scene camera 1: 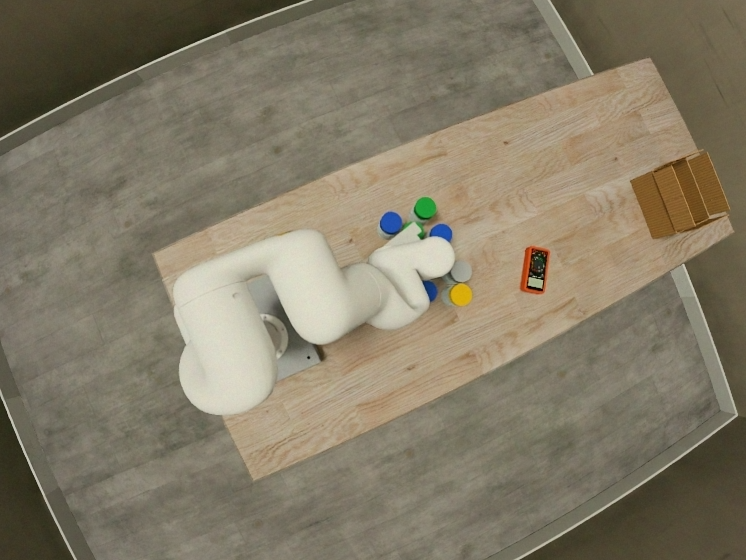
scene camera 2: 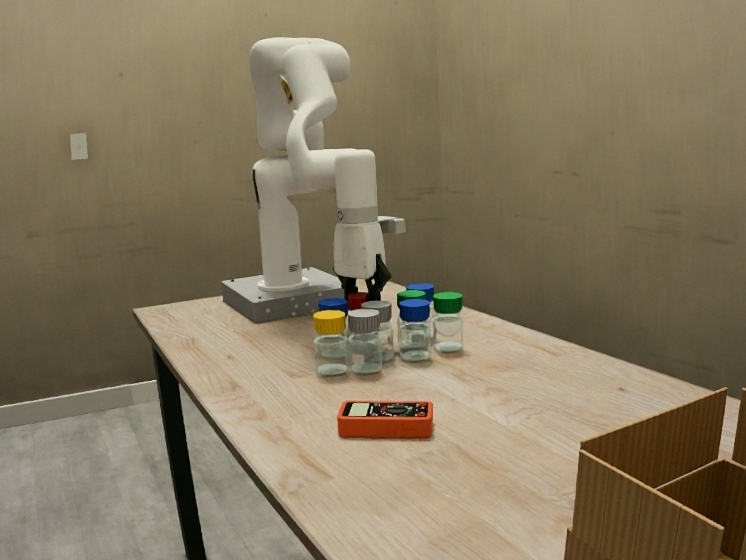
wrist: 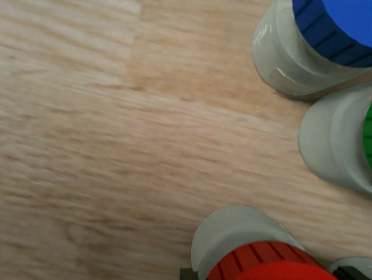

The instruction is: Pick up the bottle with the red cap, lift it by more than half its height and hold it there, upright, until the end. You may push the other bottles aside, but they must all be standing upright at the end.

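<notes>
There is a yellow-capped bottle [scene camera 2: 331,355] that I can see, although in the wrist view it is out of frame. I also see a blue-capped bottle [scene camera 2: 415,335]. And a grey-capped bottle [scene camera 2: 365,354] is visible to me as well.
</notes>
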